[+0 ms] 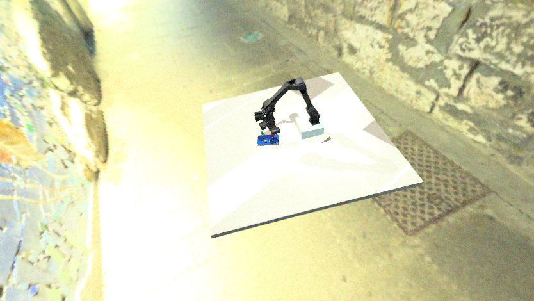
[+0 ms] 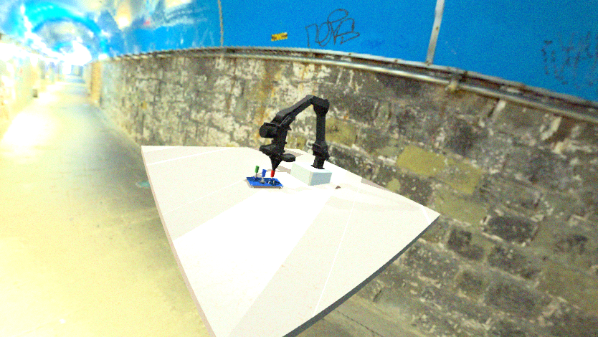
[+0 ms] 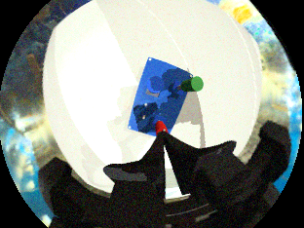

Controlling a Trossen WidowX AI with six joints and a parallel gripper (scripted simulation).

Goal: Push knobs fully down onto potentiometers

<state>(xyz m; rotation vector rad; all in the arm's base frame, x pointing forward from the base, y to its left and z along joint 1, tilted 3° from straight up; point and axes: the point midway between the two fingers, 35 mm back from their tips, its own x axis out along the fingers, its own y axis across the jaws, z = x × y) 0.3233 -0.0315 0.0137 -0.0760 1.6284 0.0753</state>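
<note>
The red knob is 10 mm below my gripper tip. The rest, counted from my gripper tip: blue knob 70 mm ahead, 10 mm to the left, 10 mm below.
</note>
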